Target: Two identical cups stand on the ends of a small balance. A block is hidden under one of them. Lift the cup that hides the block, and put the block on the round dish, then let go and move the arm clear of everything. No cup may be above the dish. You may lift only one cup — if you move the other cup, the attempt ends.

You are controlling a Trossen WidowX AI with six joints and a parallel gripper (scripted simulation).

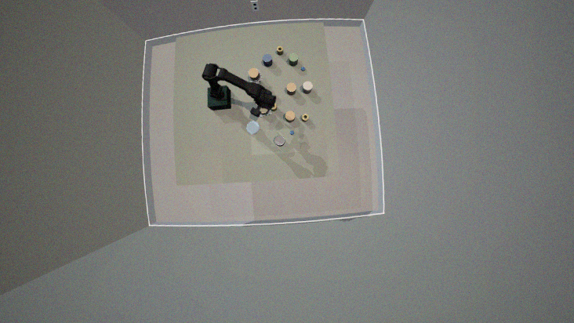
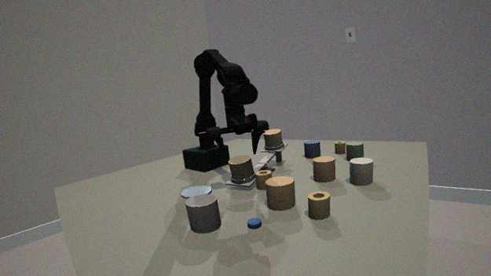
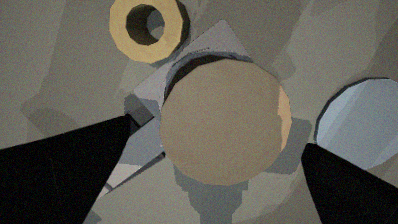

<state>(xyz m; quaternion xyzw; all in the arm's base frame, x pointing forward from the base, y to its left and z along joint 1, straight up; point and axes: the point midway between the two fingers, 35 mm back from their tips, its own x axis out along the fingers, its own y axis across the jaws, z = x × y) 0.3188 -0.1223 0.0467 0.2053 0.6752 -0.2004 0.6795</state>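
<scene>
My gripper tip is now 60 mm above the grey block. Round my gripper tip: balance 130 mm to the left, 60 mm below, 30 mm behind; then pale blue round dish 120 mm to the right, 100 mm below, 100 mm behind; then grey cylinder 250 mm to the right, 90 mm ahead, 60 mm below.
</scene>
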